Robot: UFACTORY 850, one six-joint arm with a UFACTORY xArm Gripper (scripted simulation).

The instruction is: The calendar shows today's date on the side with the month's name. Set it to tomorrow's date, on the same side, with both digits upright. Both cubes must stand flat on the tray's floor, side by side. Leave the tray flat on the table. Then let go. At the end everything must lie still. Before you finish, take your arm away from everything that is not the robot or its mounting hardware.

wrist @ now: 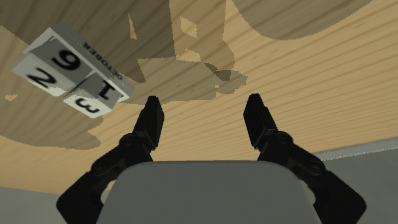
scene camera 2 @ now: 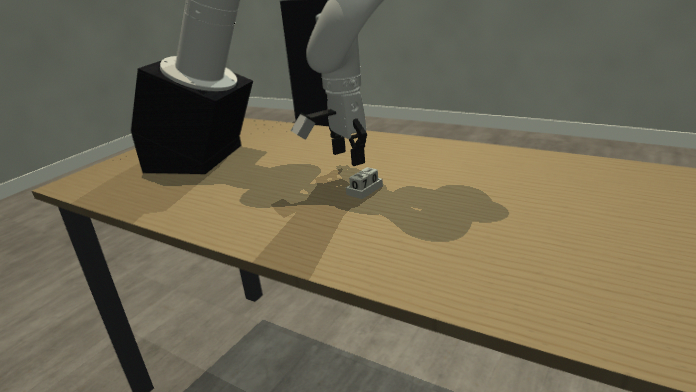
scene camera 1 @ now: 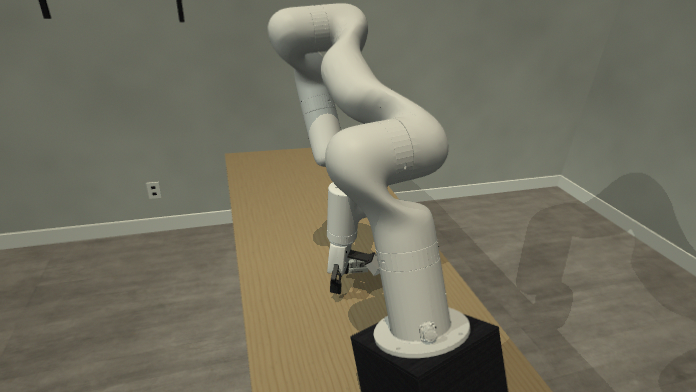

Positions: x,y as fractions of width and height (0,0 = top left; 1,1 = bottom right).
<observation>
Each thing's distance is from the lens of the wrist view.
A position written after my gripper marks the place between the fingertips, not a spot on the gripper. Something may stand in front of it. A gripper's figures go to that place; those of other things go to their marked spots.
my gripper (wrist: 0.51,0.47): 13 cm
calendar tray (wrist: 0.16,0.15): 16 cm
cube (wrist: 0.13,0.30): 14 cm
</observation>
